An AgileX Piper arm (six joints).
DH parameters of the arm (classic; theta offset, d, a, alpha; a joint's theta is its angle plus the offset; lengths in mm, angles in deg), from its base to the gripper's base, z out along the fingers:
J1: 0 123 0 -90
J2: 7.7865 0 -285.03 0
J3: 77.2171 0 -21.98 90
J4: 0 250.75 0 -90
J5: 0 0 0 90
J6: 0 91 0 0
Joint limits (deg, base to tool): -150..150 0..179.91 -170..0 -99.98..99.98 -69.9..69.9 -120..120
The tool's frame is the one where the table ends.
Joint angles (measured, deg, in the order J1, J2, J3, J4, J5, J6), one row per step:
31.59 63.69 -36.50 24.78 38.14 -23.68
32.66 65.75 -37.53 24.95 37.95 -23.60
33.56 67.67 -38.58 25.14 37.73 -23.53
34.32 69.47 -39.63 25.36 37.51 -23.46
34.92 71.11 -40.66 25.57 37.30 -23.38
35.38 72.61 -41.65 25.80 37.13 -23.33
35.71 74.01 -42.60 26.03 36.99 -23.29
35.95 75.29 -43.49 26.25 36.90 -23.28
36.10 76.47 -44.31 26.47 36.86 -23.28
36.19 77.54 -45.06 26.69 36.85 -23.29
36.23 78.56 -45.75 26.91 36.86 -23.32
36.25 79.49 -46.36 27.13 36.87 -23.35
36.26 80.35 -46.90 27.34 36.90 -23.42
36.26 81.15 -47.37 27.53 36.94 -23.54
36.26 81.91 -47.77 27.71 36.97 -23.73
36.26 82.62 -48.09 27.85 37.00 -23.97
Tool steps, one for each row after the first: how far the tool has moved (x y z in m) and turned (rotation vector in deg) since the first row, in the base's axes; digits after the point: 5 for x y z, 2 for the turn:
0.00382 0.00688 -0.00187 -0.33 0.83 0.87
0.00770 0.01337 -0.00342 -0.56 1.50 1.55
0.01158 0.01951 -0.00478 -0.71 2.08 2.07
0.01542 0.02507 -0.00587 -0.80 2.56 2.44
0.01917 0.03008 -0.00682 -0.85 2.97 2.69
0.02293 0.03456 -0.00776 -0.88 3.36 2.83
0.02650 0.03855 -0.00867 -0.91 3.72 2.93
0.02990 0.04202 -0.00965 -0.94 4.09 2.97
0.03308 0.04505 -0.01062 -0.96 4.45 2.96
0.03615 0.04775 -0.01175 -0.99 4.83 2.93
0.03893 0.05015 -0.01294 -1.02 5.20 2.88
0.04144 0.05228 -0.01423 -1.08 5.56 2.86
0.04370 0.05417 -0.01563 -1.17 5.90 2.89
0.04573 0.05587 -0.01723 -1.30 6.22 2.97
0.04750 0.05733 -0.01903 -1.49 6.52 3.11

